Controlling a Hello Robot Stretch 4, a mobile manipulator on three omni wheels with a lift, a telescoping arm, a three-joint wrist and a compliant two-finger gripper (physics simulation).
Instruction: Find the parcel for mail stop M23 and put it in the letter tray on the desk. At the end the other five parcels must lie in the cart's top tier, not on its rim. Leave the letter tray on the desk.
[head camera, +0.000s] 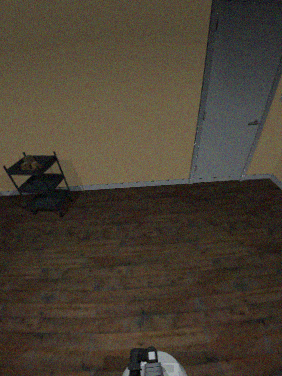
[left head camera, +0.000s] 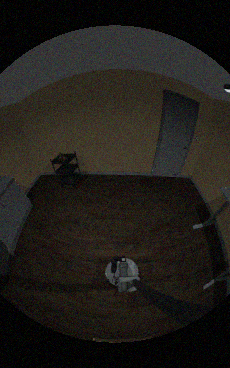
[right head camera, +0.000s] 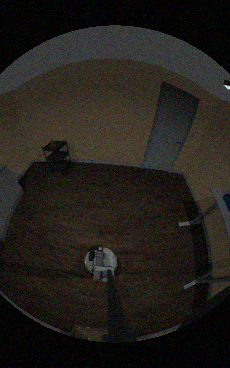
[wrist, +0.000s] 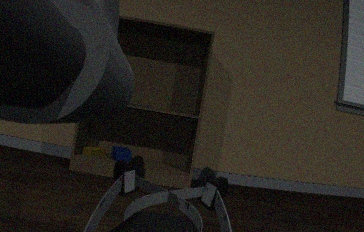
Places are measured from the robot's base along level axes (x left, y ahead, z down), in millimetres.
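Pixels of known places: gripper, fingertip midpoint: (left head camera: 111, 283) (right head camera: 88, 271) (wrist: 171, 174).
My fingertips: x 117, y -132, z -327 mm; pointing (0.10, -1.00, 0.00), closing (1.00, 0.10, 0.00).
For each thing: its top centre in the pictures, then the offset to it from my fingertips. Level surfaces: height alone.
- desk, its level: dz -596 mm
- blue item, middle of its top: (wrist: 122, 148) dx -244, dy -1344, dz +179 mm
- yellow item, middle of its top: (wrist: 94, 148) dx -435, dy -1348, dz +209 mm
The dark three-tier cart (head camera: 43, 183) (left head camera: 66, 161) (right head camera: 56, 149) stands against the far wall, to the left. Several brown parcels (head camera: 30, 163) lie bunched in its top tier; their labels are too small and dark to read. The desk (right head camera: 221, 212) shows in part at the right edge of the right head view, with a blue thing (right head camera: 227, 201) on it that I cannot identify. I cannot make out the letter tray. My gripper (wrist: 171, 174) is open and empty in the wrist view, its two dark fingertips wide apart, far from the cart.
A wooden bookshelf (wrist: 165, 113) with a blue item (wrist: 121, 153) and a yellow item (wrist: 94, 150) low down shows in the wrist view. A grey door (head camera: 227, 110) (left head camera: 176, 135) (right head camera: 171, 127) is right of the cart. Grey furniture (left head camera: 12, 215) (right head camera: 7, 200) stands at the left.
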